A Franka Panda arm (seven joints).
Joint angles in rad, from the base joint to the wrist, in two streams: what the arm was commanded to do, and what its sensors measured. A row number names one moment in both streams.
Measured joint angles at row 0:
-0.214 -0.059 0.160 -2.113 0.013 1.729 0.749
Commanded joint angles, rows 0 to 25:
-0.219 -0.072 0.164 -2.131 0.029 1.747 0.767
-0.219 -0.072 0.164 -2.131 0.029 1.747 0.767
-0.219 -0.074 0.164 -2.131 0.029 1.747 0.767
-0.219 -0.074 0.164 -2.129 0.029 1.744 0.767
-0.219 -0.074 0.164 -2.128 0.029 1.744 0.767
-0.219 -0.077 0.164 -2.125 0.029 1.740 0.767
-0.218 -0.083 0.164 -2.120 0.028 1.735 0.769
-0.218 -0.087 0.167 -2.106 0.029 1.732 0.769
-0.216 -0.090 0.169 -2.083 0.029 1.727 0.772
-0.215 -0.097 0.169 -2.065 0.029 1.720 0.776
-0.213 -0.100 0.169 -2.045 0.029 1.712 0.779
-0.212 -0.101 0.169 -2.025 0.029 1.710 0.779
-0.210 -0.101 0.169 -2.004 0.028 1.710 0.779
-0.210 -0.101 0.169 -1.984 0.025 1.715 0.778
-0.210 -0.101 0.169 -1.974 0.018 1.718 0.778
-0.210 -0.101 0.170 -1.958 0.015 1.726 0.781
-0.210 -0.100 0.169 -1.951 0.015 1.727 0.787
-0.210 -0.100 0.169 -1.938 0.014 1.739 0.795
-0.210 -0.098 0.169 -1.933 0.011 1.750 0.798
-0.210 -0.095 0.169 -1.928 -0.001 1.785 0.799
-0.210 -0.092 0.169 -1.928 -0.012 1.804 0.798
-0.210 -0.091 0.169 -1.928 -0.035 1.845 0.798
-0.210 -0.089 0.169 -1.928 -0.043 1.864 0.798
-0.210 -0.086 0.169 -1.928 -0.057 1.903 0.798
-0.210 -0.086 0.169 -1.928 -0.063 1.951 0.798
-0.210 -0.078 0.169 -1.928 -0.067 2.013 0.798
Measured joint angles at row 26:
-0.209 -0.092 0.161 -1.938 -0.034 1.891 0.777
